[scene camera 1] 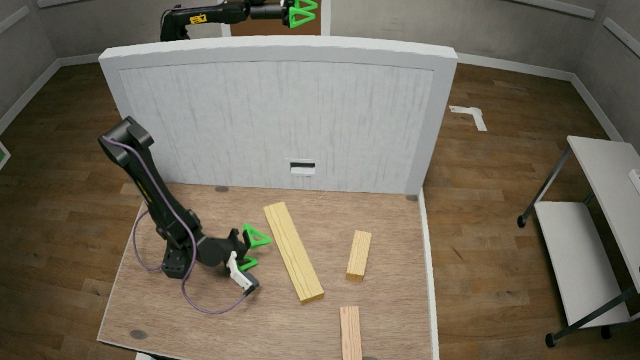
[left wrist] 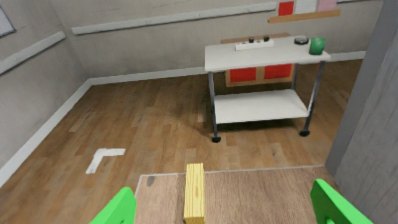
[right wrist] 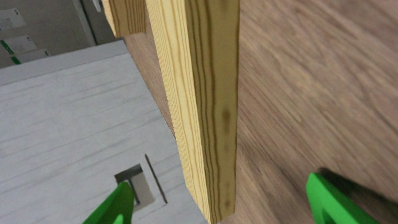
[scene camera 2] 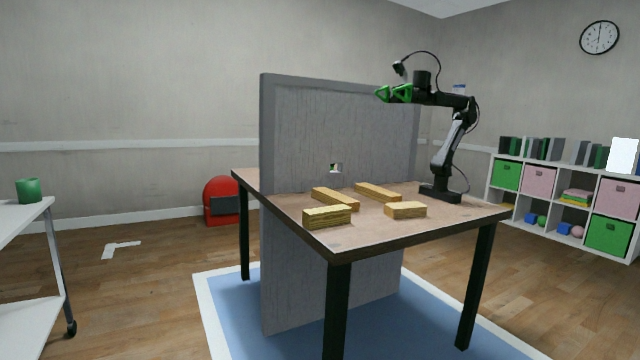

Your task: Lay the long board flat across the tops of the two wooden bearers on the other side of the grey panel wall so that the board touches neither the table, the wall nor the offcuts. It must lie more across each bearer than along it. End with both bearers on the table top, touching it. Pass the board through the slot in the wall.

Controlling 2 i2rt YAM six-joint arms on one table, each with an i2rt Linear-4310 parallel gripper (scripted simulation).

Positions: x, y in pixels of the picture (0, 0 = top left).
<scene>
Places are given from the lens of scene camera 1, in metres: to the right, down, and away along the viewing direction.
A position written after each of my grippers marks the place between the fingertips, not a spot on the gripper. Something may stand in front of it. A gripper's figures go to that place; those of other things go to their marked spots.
my right gripper (scene camera 1: 263, 251): -0.15, 0.19, 0.95
long board (scene camera 1: 308, 288): -0.03, 0.27, 0.89
</scene>
